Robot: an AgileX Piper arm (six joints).
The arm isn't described. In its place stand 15 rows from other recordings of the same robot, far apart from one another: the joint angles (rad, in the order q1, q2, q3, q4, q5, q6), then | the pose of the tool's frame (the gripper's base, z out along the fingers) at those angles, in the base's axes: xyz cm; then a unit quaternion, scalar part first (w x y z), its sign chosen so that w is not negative.
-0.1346, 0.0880, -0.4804, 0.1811, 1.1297, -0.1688 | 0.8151, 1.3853, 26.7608, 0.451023, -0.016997, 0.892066, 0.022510
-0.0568, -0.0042, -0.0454, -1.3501, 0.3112, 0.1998 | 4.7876, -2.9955, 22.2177, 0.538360, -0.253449, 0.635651, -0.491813
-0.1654, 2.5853, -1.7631, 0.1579, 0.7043, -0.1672 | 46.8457, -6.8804, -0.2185, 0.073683, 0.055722, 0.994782, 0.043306
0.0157, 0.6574, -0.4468, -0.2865, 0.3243, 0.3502 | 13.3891, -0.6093, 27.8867, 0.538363, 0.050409, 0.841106, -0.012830
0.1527, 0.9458, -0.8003, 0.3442, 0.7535, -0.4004 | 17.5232, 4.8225, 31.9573, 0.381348, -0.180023, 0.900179, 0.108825
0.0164, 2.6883, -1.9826, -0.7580, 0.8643, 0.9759 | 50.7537, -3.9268, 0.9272, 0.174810, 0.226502, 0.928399, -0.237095
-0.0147, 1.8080, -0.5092, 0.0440, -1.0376, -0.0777 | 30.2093, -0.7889, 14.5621, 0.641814, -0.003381, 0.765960, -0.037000
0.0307, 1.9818, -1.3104, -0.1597, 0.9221, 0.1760 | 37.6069, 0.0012, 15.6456, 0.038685, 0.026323, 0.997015, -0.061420
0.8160, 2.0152, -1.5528, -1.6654, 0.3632, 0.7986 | 35.0875, 32.6059, 26.1605, 0.563714, -0.531545, 0.610837, -0.162984
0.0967, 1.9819, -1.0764, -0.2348, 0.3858, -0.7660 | 36.8038, 2.7697, 11.4115, 0.150292, -0.497888, 0.845776, -0.119092
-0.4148, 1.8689, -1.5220, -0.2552, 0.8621, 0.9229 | 36.6297, -18.0356, 25.8645, 0.242028, 0.553136, 0.795361, -0.053516
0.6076, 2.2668, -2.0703, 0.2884, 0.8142, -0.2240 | 41.4153, 31.0906, 23.9585, 0.284091, -0.323824, 0.882649, 0.188046
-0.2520, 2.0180, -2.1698, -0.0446, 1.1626, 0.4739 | 43.5062, -11.5862, 36.9134, 0.318408, 0.334761, 0.886780, 0.013117
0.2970, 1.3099, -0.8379, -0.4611, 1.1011, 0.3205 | 21.7137, 2.8698, 24.9241, 0.102557, -0.083253, 0.973709, -0.185584
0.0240, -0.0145, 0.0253, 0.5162, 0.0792, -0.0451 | 5.6235, 0.4905, 19.9258, 0.684737, 0.142162, 0.689963, 0.186753
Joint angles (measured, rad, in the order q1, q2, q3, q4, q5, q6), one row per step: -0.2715, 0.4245, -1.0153, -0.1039, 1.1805, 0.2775; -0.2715, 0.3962, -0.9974, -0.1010, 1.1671, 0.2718; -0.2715, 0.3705, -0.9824, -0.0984, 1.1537, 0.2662; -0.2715, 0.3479, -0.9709, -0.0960, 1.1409, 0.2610; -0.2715, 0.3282, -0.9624, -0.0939, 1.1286, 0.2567; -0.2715, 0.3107, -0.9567, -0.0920, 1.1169, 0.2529; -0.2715, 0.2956, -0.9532, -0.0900, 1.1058, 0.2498; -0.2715, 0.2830, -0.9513, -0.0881, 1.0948, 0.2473; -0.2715, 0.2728, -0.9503, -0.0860, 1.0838, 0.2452; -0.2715, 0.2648, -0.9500, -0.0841, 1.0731, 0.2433
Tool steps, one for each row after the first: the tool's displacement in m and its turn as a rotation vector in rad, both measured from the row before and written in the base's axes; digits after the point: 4 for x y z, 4 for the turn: -0.0047, 0.0016, -0.0031, -0.0097, -0.0214, 0.0056; -0.0043, 0.0015, -0.0025, -0.0100, -0.0216, 0.0052; -0.0039, 0.0013, -0.0018, -0.0098, -0.0215, 0.0047; -0.0035, 0.0012, -0.0011, -0.0092, -0.0214, 0.0040; -0.0033, 0.0011, -0.0005, -0.0089, -0.0215, 0.0035; -0.0030, 0.0011, 0.0000, -0.0080, -0.0210, 0.0032; -0.0026, 0.0009, 0.0004, -0.0073, -0.0202, 0.0029; -0.0022, 0.0008, 0.0006, -0.0064, -0.0190, 0.0028; -0.0017, 0.0007, 0.0008, -0.0059, -0.0173, 0.0025
